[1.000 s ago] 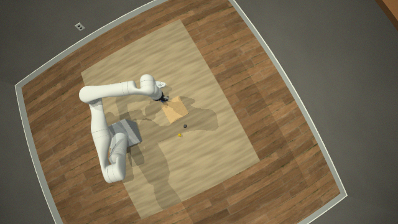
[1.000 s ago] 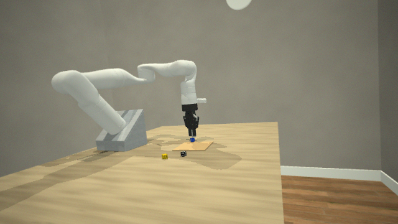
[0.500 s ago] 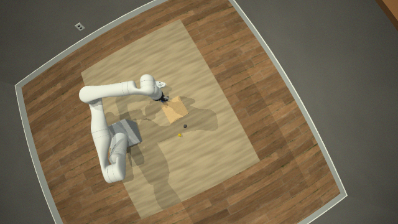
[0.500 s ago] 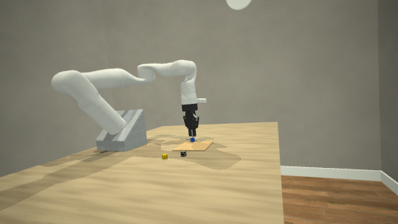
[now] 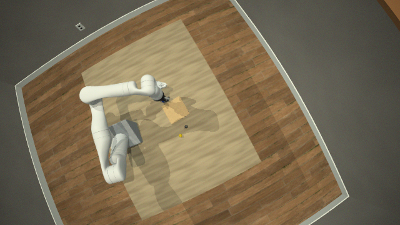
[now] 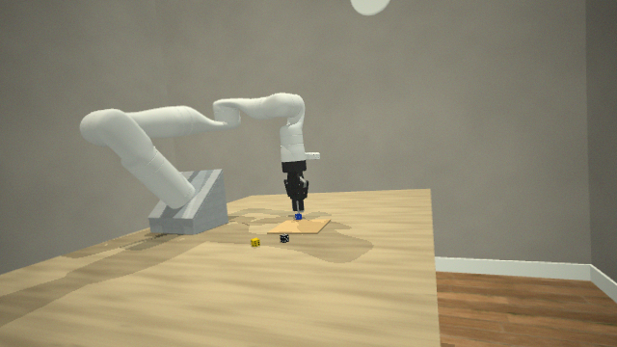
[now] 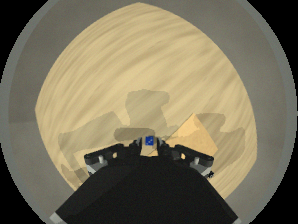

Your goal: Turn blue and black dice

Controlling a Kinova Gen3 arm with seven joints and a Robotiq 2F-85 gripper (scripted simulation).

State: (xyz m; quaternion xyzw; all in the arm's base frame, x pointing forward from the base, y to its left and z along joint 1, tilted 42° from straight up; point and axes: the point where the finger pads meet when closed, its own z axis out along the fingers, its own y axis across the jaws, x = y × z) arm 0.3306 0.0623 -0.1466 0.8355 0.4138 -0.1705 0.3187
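My hand is 30 mm above the blue die. Also, from my hand: black die (80 mm ahead, 220 mm to the right, 30 mm below); tan mat (50 mm ahead, 90 mm to the right, 40 mm below); yellow die (20 mm ahead, 260 mm to the right, 30 mm below).
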